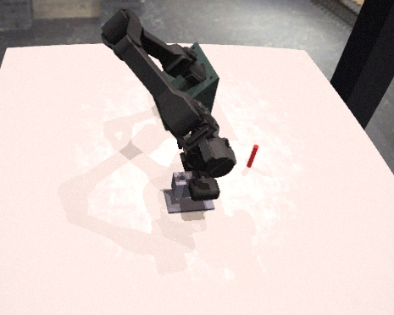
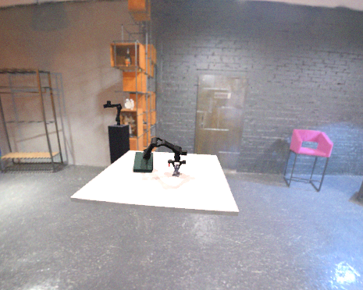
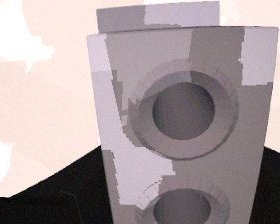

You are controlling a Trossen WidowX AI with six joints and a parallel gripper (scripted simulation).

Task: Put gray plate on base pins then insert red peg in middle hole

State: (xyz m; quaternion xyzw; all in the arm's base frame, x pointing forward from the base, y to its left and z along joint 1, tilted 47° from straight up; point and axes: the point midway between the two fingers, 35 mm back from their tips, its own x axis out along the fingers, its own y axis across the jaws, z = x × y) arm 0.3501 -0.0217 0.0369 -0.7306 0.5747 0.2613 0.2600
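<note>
Now: the base 5 cm below my gripper tip. Round my gripper tip: red peg 19 cm to the left, 13 cm behind, 2 cm below; gray plate 3 cm above.
</note>
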